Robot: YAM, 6 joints.
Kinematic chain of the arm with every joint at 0, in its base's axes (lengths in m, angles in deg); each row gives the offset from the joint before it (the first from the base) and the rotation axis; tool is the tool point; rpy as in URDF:
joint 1: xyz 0 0 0.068 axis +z
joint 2: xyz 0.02 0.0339 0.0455 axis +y
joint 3: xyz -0.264 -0.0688 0 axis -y
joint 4: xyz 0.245 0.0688 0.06 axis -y
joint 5: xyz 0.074 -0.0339 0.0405 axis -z
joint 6: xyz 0.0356 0 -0.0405 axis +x
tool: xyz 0 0 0 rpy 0 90 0
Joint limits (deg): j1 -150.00..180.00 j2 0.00..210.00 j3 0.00..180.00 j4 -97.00..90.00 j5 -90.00..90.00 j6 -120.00..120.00
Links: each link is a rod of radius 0.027 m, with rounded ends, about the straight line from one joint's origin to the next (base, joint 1, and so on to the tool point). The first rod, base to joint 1, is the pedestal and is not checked.
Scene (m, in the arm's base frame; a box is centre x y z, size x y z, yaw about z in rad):
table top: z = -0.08
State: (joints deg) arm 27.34 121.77 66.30 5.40 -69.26 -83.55
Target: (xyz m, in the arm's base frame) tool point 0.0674 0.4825 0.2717
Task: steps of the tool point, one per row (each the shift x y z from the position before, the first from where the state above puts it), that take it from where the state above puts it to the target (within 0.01 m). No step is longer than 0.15 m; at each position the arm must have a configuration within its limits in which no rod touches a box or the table.
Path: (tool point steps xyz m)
1: -0.0332 0.0889 0.0367
2: -0.0597 0.0796 0.0408
3: -0.0828 0.0620 0.0441
4: -0.0995 0.0374 0.0464

